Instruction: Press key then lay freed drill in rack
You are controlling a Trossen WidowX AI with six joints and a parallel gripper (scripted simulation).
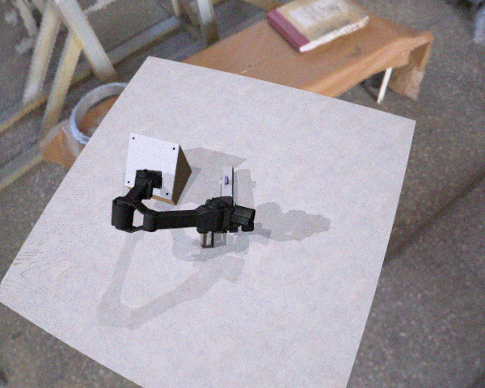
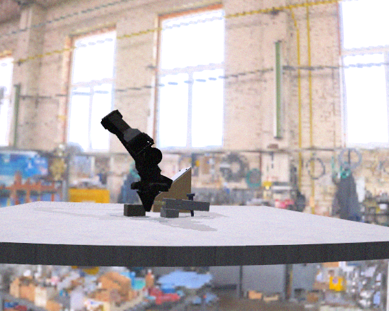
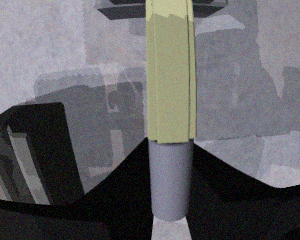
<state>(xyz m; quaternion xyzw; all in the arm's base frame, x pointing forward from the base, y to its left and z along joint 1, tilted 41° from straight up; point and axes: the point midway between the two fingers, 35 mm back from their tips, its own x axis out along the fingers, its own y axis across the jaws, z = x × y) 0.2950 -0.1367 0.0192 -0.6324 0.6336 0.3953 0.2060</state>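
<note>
Now: gripper tip 10 mm past the drill, 50 mm to the right of it and 30 mm below it. From my gripper tip the other things lie so: rack: 70 mm behind, 30 mm to the right; then blue key: 40 mm behind, 170 mm to the left, 30 mm above.
</note>
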